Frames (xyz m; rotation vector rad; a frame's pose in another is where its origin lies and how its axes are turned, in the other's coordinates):
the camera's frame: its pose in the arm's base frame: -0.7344 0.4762 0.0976 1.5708 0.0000 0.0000
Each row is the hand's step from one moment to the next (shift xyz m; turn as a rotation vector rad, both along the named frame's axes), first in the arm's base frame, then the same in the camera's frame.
Working: the arm's base frame: its pose in the camera's frame: 0.7344 -0.0976 0.4762 -1.5708 0.0000 0.0000

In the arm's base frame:
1: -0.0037 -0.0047 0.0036 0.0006 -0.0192 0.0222
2: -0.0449 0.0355 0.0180 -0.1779 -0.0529 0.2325
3: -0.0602 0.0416 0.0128 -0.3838 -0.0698 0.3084
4: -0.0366 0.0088 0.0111 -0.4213 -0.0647 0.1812
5: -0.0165 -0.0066 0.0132 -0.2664 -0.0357 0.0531
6: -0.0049 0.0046 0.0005 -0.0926 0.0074 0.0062
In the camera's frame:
1: -0.0037 0.0036 0.0047 0.0006 0.0222 0.0192
2: -0.0449 0.0180 -0.0355 -0.1779 0.2325 0.0529
3: -0.0602 0.0128 -0.0416 -0.3838 0.3084 0.0698
4: -0.0366 0.0111 -0.0088 -0.4213 0.1812 0.0647
5: -0.0165 0.0132 0.0066 -0.2664 0.0531 0.0357
6: -0.0049 0.0005 -0.0046 -0.0926 0.0062 -0.0074

